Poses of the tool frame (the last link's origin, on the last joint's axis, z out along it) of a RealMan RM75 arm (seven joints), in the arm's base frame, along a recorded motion.
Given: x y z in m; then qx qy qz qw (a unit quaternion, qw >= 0).
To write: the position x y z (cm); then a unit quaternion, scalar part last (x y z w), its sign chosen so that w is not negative. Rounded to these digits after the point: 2 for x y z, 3 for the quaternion.
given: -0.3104 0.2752 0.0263 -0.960 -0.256 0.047 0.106
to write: -31.04 27.52 2.63 -0.960 -0.256 0.047 0.106
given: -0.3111 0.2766 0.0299 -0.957 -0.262 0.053 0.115
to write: -31.11 27.66 2.99 -0.957 -0.262 0.053 0.115
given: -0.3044 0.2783 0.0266 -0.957 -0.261 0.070 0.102
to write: -30.44 27.83 2.66 -0.957 -0.261 0.070 0.102
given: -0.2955 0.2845 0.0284 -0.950 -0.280 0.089 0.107
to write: -29.55 28.45 2.84 -0.950 -0.280 0.089 0.107
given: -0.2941 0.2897 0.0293 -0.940 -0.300 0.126 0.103
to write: -29.41 28.97 2.93 -0.940 -0.300 0.126 0.103
